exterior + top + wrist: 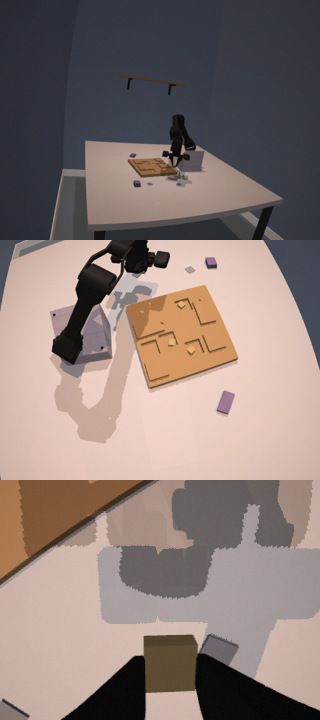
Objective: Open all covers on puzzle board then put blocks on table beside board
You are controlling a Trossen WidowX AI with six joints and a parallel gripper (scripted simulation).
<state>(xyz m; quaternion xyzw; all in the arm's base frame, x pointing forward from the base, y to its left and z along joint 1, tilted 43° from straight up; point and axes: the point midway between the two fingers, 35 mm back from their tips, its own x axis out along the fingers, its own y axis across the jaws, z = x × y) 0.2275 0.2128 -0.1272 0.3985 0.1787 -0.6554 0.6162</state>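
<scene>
Right now the orange puzzle board is 110 mm ahead of my gripper tip, 220 mm to the right of it and 80 mm below it. From my gripper tip the other things lie so: flat purple block 230 mm ahead, 450 mm to the right, 90 mm below.
</scene>
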